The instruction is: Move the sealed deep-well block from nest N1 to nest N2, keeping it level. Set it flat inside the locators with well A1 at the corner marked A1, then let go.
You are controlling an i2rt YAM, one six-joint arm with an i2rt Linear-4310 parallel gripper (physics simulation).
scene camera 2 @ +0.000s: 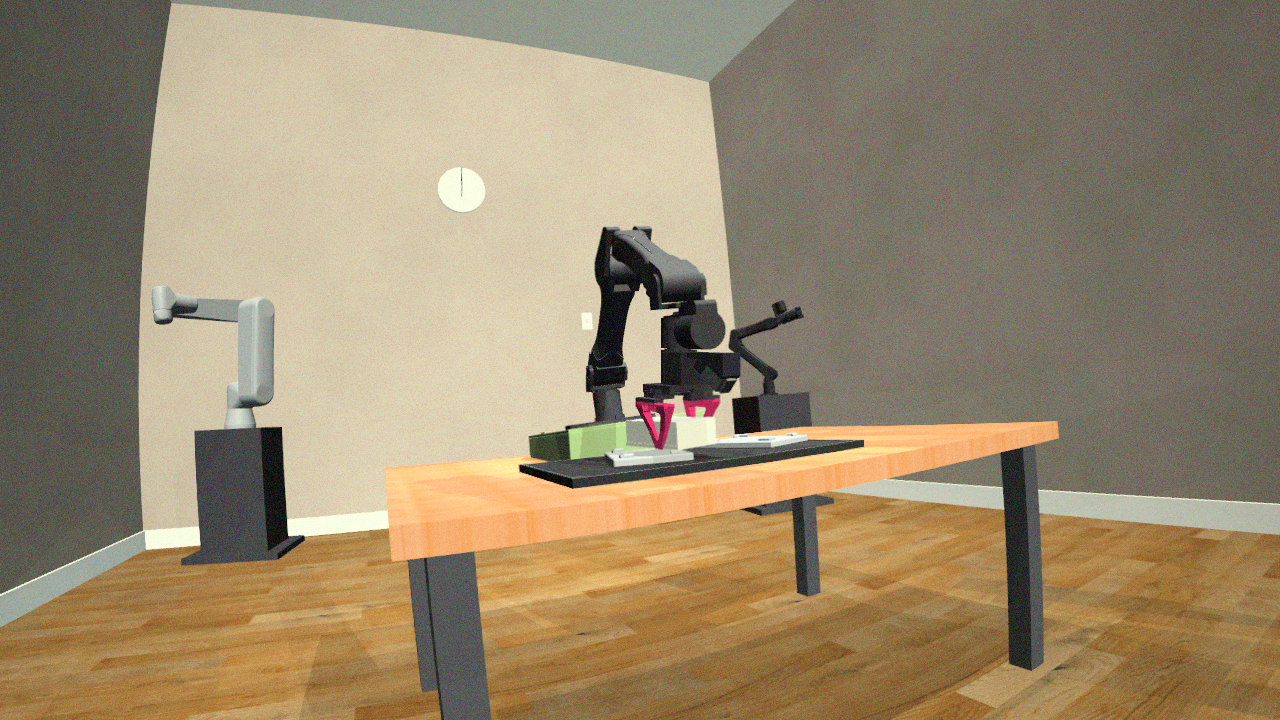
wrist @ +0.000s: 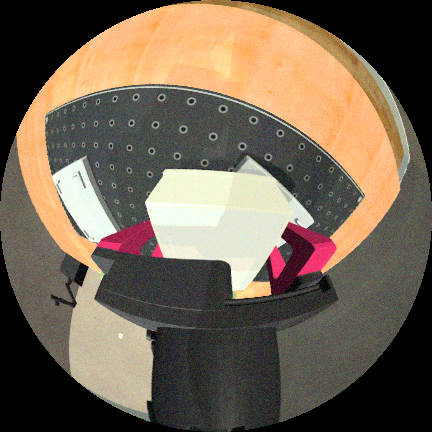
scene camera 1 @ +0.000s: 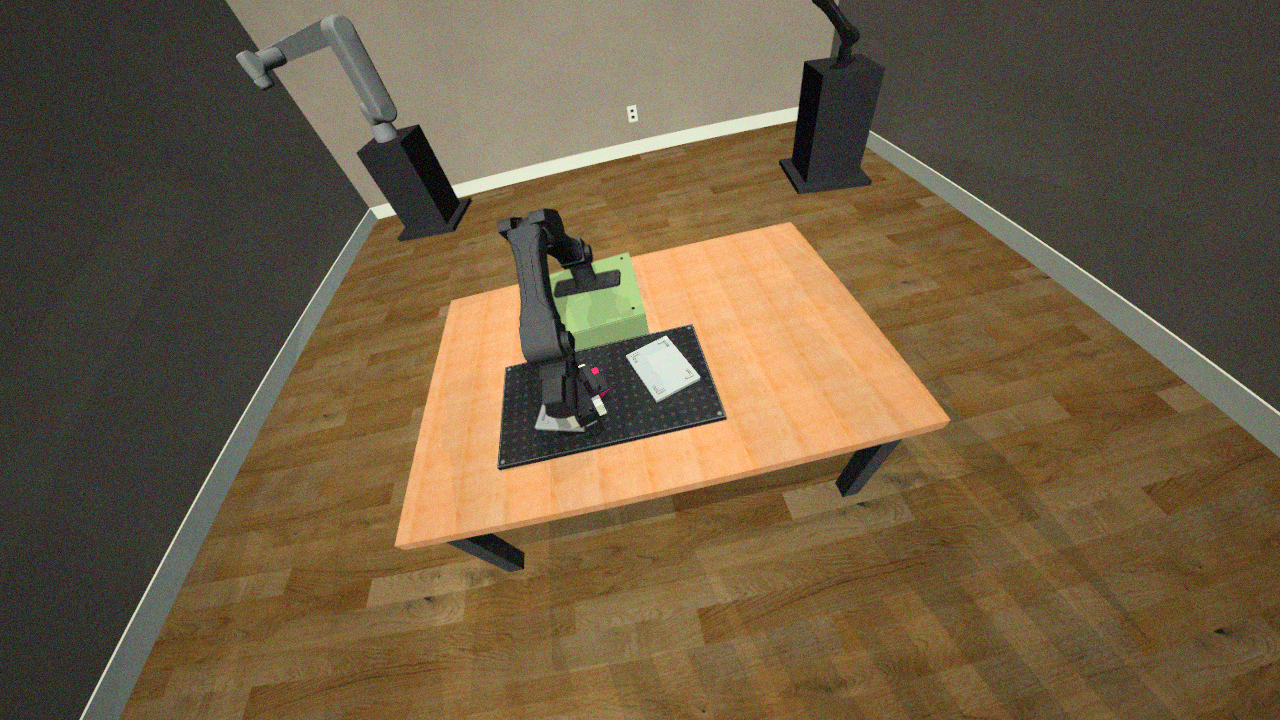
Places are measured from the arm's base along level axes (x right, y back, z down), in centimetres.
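Where they show: gripper, fingertip midpoint: (scene camera 2: pixel 678 445) (wrist: pixel 216 215); arm's base, origin of the base link: (scene camera 1: pixel 587 284).
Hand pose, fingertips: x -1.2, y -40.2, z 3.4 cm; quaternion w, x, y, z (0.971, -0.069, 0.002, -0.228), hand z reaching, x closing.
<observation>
Things, the pixels of their top centre, and the offset from my fingertips. Level surfaces: height alone.
- pale sealed block, middle of its top: (wrist: pixel 213 271) (scene camera 2: pixel 668 416) (scene camera 1: pixel 575 388) dx +0.7, dy +1.6, dz -4.7 cm
- black pegboard, middle of its top: (wrist: pixel 167 222) (scene camera 2: pixel 690 453) (scene camera 1: pixel 603 389) dx -4.1, dy +5.6, dz +2.0 cm
- wooden table, its level: dz +3.4 cm
The pale sealed block (scene camera 1: pixel 598 405) (scene camera 2: pixel 696 432) (wrist: pixel 220 220) is between the pink fingers of my gripper (scene camera 1: pixel 596 390) (scene camera 2: pixel 682 429) (wrist: pixel 216 215), which is shut on it. It looks roughly level and is held above the pegboard. One white nest (scene camera 1: pixel 547 421) (scene camera 2: pixel 648 458) (wrist: pixel 299 212) lies beside and partly below it, partly hidden by the arm in scene camera 1 and by the block in the wrist view. The other white nest (scene camera 1: pixel 666 367) (scene camera 2: pixel 776 439) (wrist: pixel 82 205) is bare. Nest labels and well A1 are not readable.
The black pegboard (scene camera 1: pixel 626 420) (scene camera 2: pixel 581 476) (wrist: pixel 150 107) lies on the wooden table (scene camera 1: pixel 787 358) (scene camera 2: pixel 501 510) (wrist: pixel 175 45). The green base block (scene camera 1: pixel 613 326) (scene camera 2: pixel 581 441) stands behind the pegboard at the arm's foot. Two other arms stand on pedestals (scene camera 1: pixel 411 183) (scene camera 1: pixel 836 125) away from the table.
</observation>
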